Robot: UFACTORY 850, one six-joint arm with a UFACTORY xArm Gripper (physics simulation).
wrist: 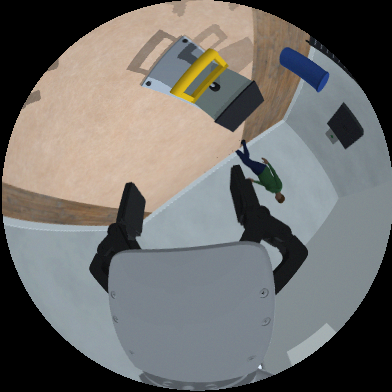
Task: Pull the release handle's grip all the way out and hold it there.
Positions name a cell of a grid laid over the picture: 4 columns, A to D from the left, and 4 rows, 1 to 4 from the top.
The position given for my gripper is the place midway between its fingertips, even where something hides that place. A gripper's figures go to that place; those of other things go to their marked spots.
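There is a metal base plate (B1), 38 cm from the lens. As for my gripper (B2), it is 12 cm from the lens.
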